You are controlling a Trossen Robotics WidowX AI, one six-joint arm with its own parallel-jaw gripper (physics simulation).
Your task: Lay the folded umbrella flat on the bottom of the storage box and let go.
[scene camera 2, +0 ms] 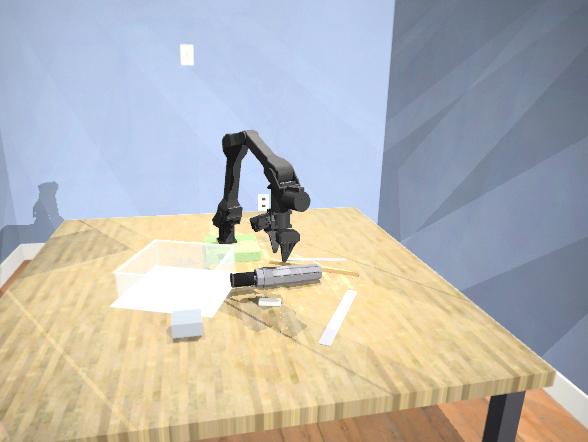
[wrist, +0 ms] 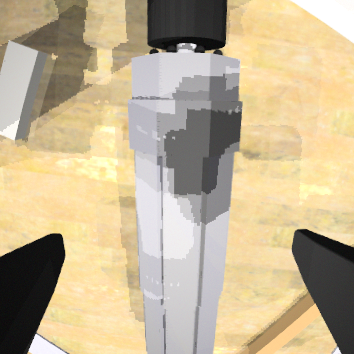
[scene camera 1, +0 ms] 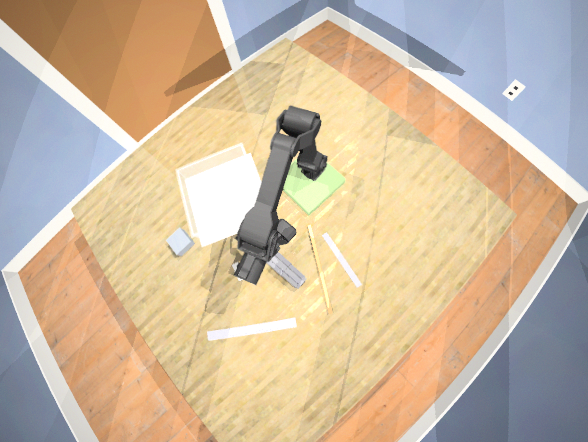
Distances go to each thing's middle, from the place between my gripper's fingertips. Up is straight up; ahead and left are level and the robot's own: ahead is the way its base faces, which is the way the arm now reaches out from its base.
I see my gripper 11 cm short of the small white piece [wrist: 29, 62], 6 cm to the left of it and 8 cm above it. Also, from my hand: storage box [scene camera 2: 176, 275]: 5 cm behind, 29 cm to the right, 4 cm below.
